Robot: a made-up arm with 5 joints.
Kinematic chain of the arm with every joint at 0, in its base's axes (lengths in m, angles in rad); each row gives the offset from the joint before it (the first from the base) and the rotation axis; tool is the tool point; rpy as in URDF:
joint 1: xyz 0 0 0.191 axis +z
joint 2: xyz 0 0 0 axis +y
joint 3: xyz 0.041 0 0.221 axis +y
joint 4: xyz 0.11 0 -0.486 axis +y
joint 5: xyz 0.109 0 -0.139 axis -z
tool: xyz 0 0 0 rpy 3.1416 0 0
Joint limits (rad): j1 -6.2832..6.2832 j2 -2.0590..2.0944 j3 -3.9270..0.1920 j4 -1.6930..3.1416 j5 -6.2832..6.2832
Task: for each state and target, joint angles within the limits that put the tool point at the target. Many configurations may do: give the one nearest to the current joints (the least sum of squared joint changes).
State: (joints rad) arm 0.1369 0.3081 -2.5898 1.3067 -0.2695
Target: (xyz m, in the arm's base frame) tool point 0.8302 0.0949 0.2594
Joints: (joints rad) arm 0.1138 0.8775 -2.3462 1.1733 -0.2695
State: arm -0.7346 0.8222 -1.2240 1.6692 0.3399
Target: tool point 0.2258 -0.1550 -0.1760
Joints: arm -0.6016 0.6517 -0.9738 2.0123 0.3399
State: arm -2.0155 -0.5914 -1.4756 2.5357 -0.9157
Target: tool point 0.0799 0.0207 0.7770
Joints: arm -2.8881 -1.0849 -1.9890 2.4303 -0.9157
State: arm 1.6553 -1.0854 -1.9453 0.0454 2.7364
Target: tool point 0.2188 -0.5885 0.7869
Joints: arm 1.9268 -1.3625 -2.1248 -0.0245 2.7364
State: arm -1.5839 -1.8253 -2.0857 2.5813 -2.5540
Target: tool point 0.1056 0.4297 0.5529
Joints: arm -1.8118 -1.7782 -2.0282 2.5980 -2.5540
